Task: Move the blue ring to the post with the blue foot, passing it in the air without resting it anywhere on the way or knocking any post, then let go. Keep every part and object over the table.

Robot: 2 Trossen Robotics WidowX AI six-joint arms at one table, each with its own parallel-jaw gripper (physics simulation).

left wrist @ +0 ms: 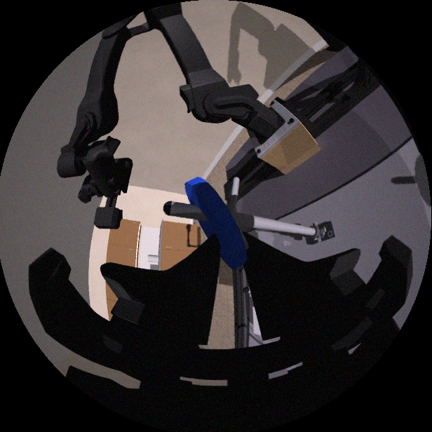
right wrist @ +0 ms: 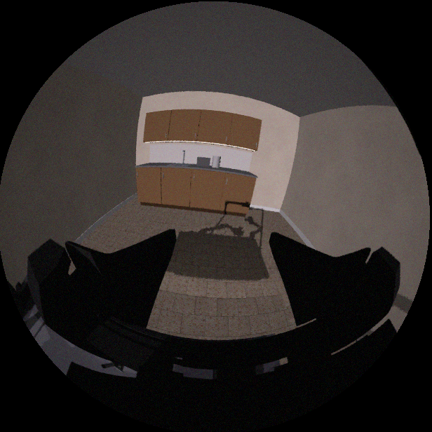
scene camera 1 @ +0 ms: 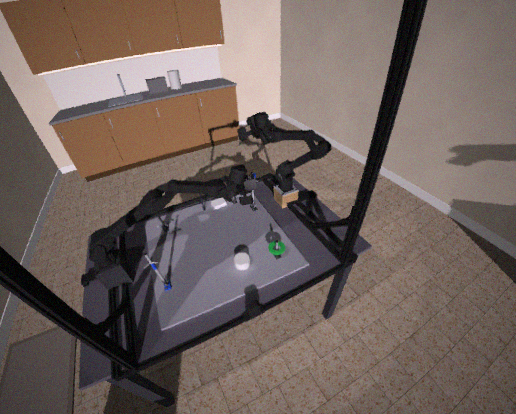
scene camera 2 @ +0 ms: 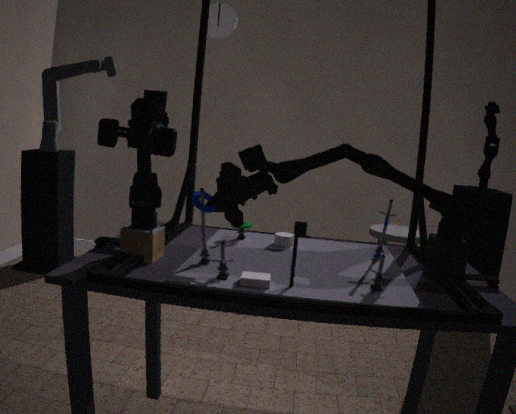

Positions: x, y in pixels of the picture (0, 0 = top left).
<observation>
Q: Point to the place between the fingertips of the left gripper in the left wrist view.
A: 229, 237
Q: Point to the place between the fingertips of the right gripper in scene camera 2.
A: At 120, 142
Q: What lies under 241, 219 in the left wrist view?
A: A tall grey post.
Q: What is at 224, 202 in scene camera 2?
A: The left gripper.
</observation>
